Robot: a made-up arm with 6 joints. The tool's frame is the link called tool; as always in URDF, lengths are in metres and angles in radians. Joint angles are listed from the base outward. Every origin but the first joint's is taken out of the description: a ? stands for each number. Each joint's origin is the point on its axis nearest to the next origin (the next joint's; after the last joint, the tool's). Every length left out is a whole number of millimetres.
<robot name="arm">
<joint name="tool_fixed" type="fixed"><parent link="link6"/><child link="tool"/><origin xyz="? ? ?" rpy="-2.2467 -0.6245 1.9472"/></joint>
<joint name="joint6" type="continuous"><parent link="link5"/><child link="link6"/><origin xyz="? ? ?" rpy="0 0 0"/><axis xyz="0 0 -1"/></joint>
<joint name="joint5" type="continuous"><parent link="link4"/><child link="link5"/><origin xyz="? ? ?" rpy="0 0 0"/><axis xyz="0 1 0"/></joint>
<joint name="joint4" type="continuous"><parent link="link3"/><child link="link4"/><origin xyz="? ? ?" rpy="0 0 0"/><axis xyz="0 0 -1"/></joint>
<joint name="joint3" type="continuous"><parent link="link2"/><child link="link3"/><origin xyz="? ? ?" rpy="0 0 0"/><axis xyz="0 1 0"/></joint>
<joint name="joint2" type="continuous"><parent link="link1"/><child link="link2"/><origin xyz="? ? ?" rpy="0 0 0"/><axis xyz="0 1 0"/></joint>
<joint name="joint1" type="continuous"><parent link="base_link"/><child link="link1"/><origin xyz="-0.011 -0.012 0.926" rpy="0 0 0"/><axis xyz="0 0 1"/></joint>
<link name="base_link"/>
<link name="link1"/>
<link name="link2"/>
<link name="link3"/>
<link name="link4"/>
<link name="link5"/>
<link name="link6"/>
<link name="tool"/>
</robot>
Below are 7 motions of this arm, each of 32 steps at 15 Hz.
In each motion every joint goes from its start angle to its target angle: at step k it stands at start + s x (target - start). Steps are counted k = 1, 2, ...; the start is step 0. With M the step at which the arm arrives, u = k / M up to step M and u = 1 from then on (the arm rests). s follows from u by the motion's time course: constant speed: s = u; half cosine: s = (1 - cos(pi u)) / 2; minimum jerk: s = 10 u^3 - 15 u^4 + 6 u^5.
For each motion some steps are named. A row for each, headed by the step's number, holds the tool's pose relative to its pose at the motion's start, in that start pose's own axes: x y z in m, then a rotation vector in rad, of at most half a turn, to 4 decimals.
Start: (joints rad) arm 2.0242 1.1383 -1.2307 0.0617 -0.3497 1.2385
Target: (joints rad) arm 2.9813 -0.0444 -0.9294 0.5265 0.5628 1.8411
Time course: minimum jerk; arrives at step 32
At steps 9, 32:
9: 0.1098 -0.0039 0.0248 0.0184 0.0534 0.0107
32: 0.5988 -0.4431 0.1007 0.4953 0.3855 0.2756

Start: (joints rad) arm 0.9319 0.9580 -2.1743 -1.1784 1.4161 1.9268
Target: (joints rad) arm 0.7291 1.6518 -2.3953 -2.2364 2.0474 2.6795
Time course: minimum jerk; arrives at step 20
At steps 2, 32:
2: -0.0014 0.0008 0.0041 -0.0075 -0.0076 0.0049
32: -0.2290 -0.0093 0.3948 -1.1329 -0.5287 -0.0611

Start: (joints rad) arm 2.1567 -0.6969 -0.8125 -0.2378 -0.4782 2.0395
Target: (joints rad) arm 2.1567 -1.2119 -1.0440 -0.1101 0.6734 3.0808
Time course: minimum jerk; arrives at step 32
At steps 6, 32:
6: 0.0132 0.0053 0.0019 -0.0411 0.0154 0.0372
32: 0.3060 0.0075 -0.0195 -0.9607 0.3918 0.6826

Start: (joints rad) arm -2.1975 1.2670 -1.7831 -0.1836 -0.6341 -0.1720
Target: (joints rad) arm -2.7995 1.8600 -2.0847 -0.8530 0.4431 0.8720
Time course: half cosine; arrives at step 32
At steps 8, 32:
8: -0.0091 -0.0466 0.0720 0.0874 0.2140 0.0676
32: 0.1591 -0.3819 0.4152 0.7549 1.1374 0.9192

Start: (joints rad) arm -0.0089 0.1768 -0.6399 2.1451 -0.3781 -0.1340
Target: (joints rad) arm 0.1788 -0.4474 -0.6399 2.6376 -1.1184 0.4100
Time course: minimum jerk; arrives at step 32
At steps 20, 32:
20: 0.1072 -0.1376 -0.0851 -0.5795 0.4058 0.3039
32: 0.1301 -0.1948 -0.1223 -0.7371 0.5346 0.4724

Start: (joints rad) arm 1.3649 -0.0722 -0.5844 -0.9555 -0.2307 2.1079
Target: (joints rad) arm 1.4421 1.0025 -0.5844 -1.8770 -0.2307 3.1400
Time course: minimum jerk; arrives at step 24
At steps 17, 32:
17: -0.2798 -0.2755 0.1674 0.4896 0.0208 0.9861
32: -0.2997 -0.3464 0.1673 0.5675 -0.0066 1.1673

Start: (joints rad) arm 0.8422 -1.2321 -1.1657 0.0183 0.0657 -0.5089
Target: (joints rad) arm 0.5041 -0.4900 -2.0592 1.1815 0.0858 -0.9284
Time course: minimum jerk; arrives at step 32
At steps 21, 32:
21: -0.1643 0.0199 0.0854 -0.2549 0.1147 0.3039
32: -0.1938 0.0131 0.1308 -0.3463 0.1324 0.3764

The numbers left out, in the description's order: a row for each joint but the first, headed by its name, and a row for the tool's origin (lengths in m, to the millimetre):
tool: 0.01 -0.008 0
joint6: 0.083 0 -0.064
joint5: 0.027 0.017 0
joint4: 0.072 0 -0.44
joint3: 0.083 0 0.339
joint2: 0.012 -0.036 0

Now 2 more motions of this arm.
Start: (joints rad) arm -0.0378 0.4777 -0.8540 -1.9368 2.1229 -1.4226
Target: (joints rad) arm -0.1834 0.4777 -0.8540 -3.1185 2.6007 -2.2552
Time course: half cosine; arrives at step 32
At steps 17, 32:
17: -0.0197 0.0247 0.0522 0.2903 0.3512 -0.2948
32: -0.0123 0.0408 0.0801 0.3039 0.6273 -0.5463

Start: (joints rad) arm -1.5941 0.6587 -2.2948 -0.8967 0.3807 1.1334
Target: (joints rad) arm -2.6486 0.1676 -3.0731 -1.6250 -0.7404 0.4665
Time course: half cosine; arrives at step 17
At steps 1, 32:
1: -0.0051 -0.0014 -0.0082 -0.0101 -0.0154 -0.0059
32: 0.0622 -0.4097 -0.6206 0.5857 -2.3629 -0.5158

